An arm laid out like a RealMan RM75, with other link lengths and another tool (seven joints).
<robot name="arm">
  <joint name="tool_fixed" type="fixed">
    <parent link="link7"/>
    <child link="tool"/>
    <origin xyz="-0.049 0.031 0.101" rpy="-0.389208 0 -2.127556"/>
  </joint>
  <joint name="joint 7" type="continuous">
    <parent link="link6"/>
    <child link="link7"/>
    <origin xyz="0 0 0.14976" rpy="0 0 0"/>
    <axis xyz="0 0 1"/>
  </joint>
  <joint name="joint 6" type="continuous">
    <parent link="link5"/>
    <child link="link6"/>
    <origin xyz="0 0 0" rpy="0 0 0"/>
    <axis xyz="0 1 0"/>
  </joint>
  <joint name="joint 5" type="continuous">
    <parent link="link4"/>
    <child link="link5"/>
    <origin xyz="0 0 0.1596" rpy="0 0 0"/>
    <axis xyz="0 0 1"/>
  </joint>
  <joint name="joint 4" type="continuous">
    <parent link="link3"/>
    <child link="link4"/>
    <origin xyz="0 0 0" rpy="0 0 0"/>
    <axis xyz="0 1 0"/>
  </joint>
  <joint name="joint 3" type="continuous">
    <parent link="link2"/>
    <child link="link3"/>
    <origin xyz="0 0 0.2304" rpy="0 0 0"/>
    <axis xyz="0 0 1"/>
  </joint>
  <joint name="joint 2" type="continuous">
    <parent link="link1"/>
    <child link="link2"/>
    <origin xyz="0 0 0" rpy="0 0 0"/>
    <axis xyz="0 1 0"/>
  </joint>
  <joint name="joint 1" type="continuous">
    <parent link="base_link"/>
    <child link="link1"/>
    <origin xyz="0 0 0.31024" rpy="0 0 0"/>
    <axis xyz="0 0 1"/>
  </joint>
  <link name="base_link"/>
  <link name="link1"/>
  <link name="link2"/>
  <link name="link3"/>
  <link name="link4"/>
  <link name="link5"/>
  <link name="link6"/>
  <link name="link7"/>
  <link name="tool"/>
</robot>
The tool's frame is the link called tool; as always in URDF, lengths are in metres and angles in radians. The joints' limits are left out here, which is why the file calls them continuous.
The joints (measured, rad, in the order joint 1, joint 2, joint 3, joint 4, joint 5, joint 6, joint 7), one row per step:
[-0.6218, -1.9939, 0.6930, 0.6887, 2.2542, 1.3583, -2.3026]
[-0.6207, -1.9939, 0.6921, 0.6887, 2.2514, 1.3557, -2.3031]
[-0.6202, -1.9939, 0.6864, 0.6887, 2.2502, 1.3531, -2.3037]
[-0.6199, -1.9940, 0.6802, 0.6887, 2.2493, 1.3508, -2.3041]
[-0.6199, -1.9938, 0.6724, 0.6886, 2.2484, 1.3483, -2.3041]
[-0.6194, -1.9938, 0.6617, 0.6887, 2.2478, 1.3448, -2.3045]
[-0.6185, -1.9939, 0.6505, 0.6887, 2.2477, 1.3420, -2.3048]
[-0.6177, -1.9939, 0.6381, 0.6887, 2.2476, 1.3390, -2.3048]
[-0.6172, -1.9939, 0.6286, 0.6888, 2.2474, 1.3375, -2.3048]
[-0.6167, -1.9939, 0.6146, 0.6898, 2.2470, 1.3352, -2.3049]
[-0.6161, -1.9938, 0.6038, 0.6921, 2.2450, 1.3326, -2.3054]
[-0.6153, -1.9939, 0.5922, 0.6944, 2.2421, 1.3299, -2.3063]
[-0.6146, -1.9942, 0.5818, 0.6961, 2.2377, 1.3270, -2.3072]
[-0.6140, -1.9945, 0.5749, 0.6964, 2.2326, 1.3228, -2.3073]
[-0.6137, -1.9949, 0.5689, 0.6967, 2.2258, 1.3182, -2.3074]
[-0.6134, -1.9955, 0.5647, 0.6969, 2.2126, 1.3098, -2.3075]
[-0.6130, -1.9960, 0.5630, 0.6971, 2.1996, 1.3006, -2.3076]
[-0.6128, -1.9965, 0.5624, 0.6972, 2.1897, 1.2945, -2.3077]
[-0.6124, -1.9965, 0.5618, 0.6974, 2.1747, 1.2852, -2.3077]
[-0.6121, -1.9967, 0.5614, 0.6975, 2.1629, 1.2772, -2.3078]
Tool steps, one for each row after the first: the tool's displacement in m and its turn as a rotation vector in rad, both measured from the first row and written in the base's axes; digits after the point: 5 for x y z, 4 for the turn. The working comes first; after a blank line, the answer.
Tool pose at each row, in the base's axes (x y z in m, rotation vector in rad; the steps are taken from these numbers as rounded here):
[-0.22208, 0.31133, -0.01424, -0.4092, 2.8134, 1.2025]
[-0.22207, 0.31214, -0.01391, -0.4131, 2.8091, 1.2076]
[-0.22202, 0.31361, -0.01310, -0.4199, 2.8019, 1.2161]
[-0.22190, 0.31506, -0.01229, -0.4264, 2.7947, 1.2244]
[-0.22176, 0.31689, -0.01118, -0.4332, 2.7860, 1.2344]
[-0.22181, 0.31921, -0.00973, -0.4435, 2.7745, 1.2480]
[-0.22199, 0.32125, -0.00830, -0.4547, 2.7633, 1.2607]
[-0.22219, 0.32353, -0.00666, -0.4662, 2.7509, 1.2747]
[-0.22219, 0.32515, -0.00539, -0.4746, 2.7413, 1.2842]
[-0.22214, 0.32775, -0.00334, -0.4859, 2.7268, 1.2993]
[-0.22197, 0.33036, -0.00128, -0.4943, 2.7132, 1.3139]
[-0.22162, 0.33312, 0.00093, -0.5043, 2.6976, 1.3291]
[-0.22097, 0.33581, 0.00297, -0.5142, 2.6813, 1.3429]
[-0.22046, 0.33814, 0.00446, -0.5219, 2.6678, 1.3547]
[-0.21957, 0.34067, 0.00598, -0.5288, 2.6530, 1.3663]
[-0.21791, 0.34446, 0.00796, -0.5360, 2.6319, 1.3823]
[-0.21654, 0.34803, 0.00972, -0.5417, 2.6131, 1.3975]
[-0.21532, 0.35044, 0.01090, -0.5454, 2.5997, 1.4070]
[-0.21373, 0.35416, 0.01300, -0.5503, 2.5797, 1.4222]
[-0.21255, 0.35715, 0.01465, -0.5546, 2.5638, 1.4345]

[0.00001, 0.00081, 0.00033, 0.0042, -0.0019, 0.0022]
[0.00006, 0.00228, 0.00114, 0.0112, -0.0050, 0.0061]
[0.00018, 0.00373, 0.00195, 0.0182, -0.0082, 0.0098]
[0.00032, 0.00556, 0.00306, 0.0266, -0.0119, 0.0137]
[0.00027, 0.00788, 0.00451, 0.0378, -0.0166, 0.0197]
[0.00009, 0.00992, 0.00594, 0.0484, -0.0215, 0.0263]
[-0.00011, 0.01220, 0.00758, 0.0602, -0.0267, 0.0331]
[-0.00011, 0.01382, 0.00885, 0.0687, -0.0312, 0.0379]
[-0.00006, 0.01642, 0.01090, 0.0819, -0.0373, 0.0444]
[0.00011, 0.01903, 0.01296, 0.0946, -0.0425, 0.0492]
[0.00046, 0.02179, 0.01517, 0.1084, -0.0490, 0.0547]
[0.00111, 0.02448, 0.01721, 0.1217, -0.0567, 0.0599]
[0.00162, 0.02681, 0.01870, 0.1330, -0.0627, 0.0640]
[0.00251, 0.02934, 0.02022, 0.1448, -0.0697, 0.0673]
[0.00417, 0.03313, 0.02220, 0.1615, -0.0794, 0.0703]
[0.00554, 0.03670, 0.02396, 0.1770, -0.0874, 0.0728]
[0.00676, 0.03911, 0.02514, 0.1874, -0.0937, 0.0741]
[0.00835, 0.04283, 0.02724, 0.2035, -0.1023, 0.0759]
[0.00953, 0.04582, 0.02889, 0.2164, -0.1090, 0.0777]

